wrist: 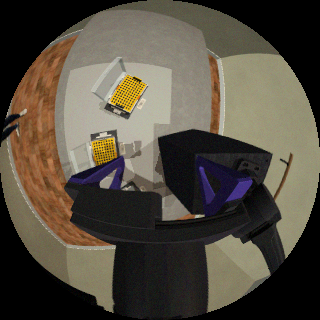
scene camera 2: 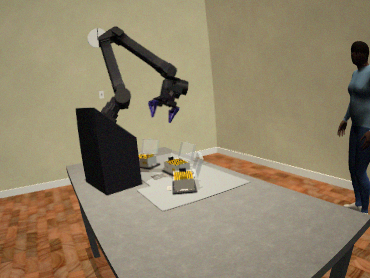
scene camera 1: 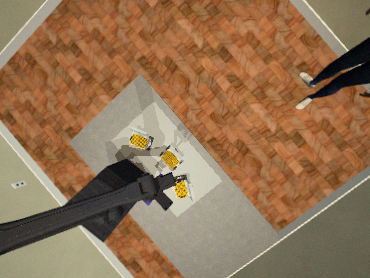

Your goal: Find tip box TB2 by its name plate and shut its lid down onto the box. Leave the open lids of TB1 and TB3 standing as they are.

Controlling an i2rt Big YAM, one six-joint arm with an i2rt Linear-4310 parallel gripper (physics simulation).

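Places are measured from the arm's base along level axes (x back, y left, z down), in metres.
Pixels of known places: gripper, fingertip midpoint: (wrist: 159, 159) (scene camera 2: 161, 120); arm's base, origin of the base link: (scene camera 2: 105, 120) (scene camera 1: 110, 209).
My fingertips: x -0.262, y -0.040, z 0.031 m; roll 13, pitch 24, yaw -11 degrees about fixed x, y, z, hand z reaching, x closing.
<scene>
For each thing: its top centre in the pictures, then the offset to it from my fingertips. Level surfaces: height alone.
- middle box, middle of its top: (wrist: 104, 157) (scene camera 2: 176, 159) (scene camera 1: 169, 159) dx -0.085, dy +0.078, dz +0.220 m
- far box, middle of its top: (scene camera 2: 142, 155) (scene camera 1: 137, 142) dx +0.047, dy +0.298, dz +0.228 m
- pale mat, its level: dz +0.294 m
- grey table, its level: dz +0.297 m
Three tip boxes with yellow racks have clear lids standing open. One box (scene camera 1: 181, 190) (scene camera 2: 184, 176) (wrist: 128, 95) is nearest in scene camera 2, its lid (wrist: 108, 80) tilted up. The middle box (scene camera 1: 171, 157) (scene camera 2: 176, 164) (wrist: 104, 150) has its lid (scene camera 2: 187, 151) (wrist: 80, 159) up. The far box (scene camera 1: 138, 140) (scene camera 2: 147, 160) is mostly hidden behind a finger in the wrist view; its lid (scene camera 2: 150, 146) is up. The name plates are too small to read, so I cannot tell which is TB2. My gripper (scene camera 2: 162, 118) (wrist: 159, 159) is open and empty, high above the table.
A black stand (scene camera 1: 112, 175) (scene camera 2: 110, 155) (wrist: 177, 165) rises beside the boxes at the arm's base. The boxes stand on a pale mat (scene camera 1: 205, 185) (scene camera 2: 220, 182) (wrist: 155, 82) on the grey table (scene camera 1: 225, 220) (scene camera 2: 225, 225) (wrist: 150, 37). A person (scene camera 1: 345, 72) (scene camera 2: 361, 100) stands beyond the table.
</scene>
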